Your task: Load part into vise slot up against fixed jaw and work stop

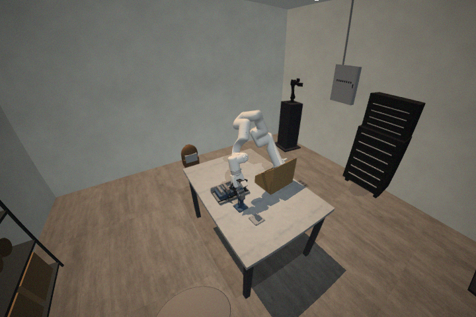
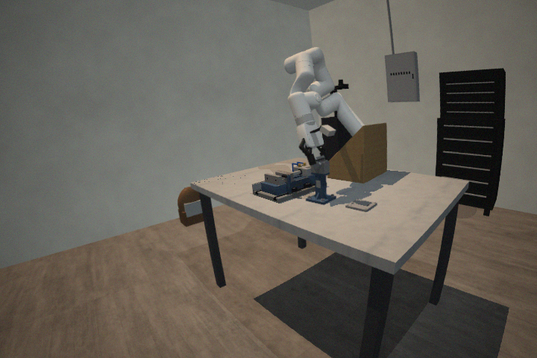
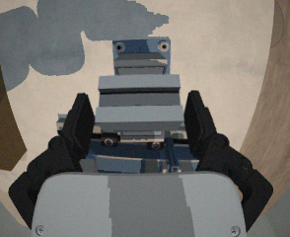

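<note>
Now: the part 1 cm to the left of my hand and 1 cm below it. Round my hand: moving jaw 5 cm ahead, 18 cm to the right, 9 cm below; then air cylinder rod 1 cm behind, 19 cm to the right, 9 cm below; then work stop 8 cm ahead, 13 cm to the right, 7 cm below.
</note>
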